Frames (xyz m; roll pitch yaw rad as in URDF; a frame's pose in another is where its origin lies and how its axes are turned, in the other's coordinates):
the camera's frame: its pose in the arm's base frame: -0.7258 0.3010 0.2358 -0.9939 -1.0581 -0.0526
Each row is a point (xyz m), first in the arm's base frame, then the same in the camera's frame.
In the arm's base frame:
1: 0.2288 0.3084 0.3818
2: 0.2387 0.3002 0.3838
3: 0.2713 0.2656 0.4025
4: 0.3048 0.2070 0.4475
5: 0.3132 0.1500 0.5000
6: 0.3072 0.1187 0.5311
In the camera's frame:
1: 0.5946 0.6674 -0.3656
2: 0.6015 0.6699 -0.3764
3: 0.6346 0.6694 -0.4152
4: 0.6917 0.6466 -0.4681
5: 0.7431 0.6026 -0.5068
6: 0.7680 0.5694 -0.5229

